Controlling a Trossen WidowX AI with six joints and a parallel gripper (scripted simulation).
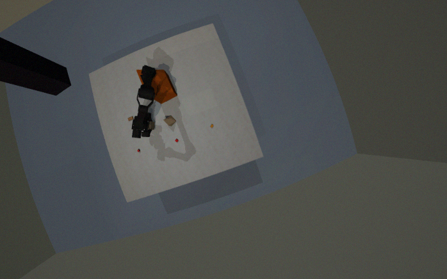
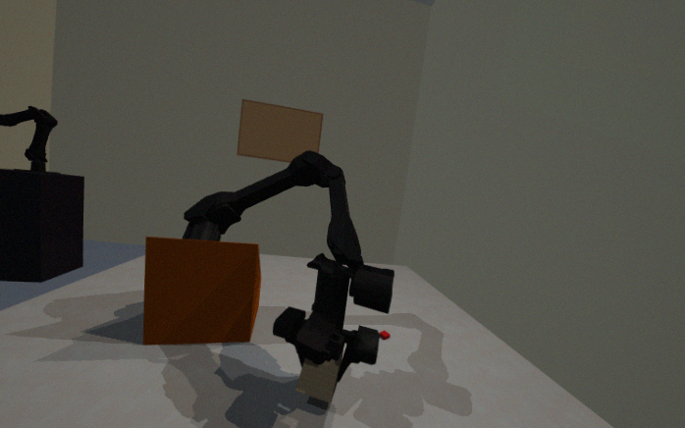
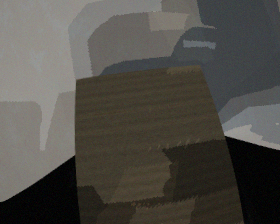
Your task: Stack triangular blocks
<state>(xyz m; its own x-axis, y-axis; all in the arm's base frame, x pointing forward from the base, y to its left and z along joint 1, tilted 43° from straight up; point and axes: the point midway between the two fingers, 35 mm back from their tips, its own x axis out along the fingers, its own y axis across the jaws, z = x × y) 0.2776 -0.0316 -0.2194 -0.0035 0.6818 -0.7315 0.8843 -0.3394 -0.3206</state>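
Right now the tan triangular block is 10 mm above my gripper tip. The rest, counted from my gripper tip: orange piece (220 mm ahead, 450 mm to the left, 30 mm below); then tan piece (160 mm behind, 170 mm to the right, 30 mm below); then red cube (200 mm ahead, 140 mm to the left, 30 mm below).
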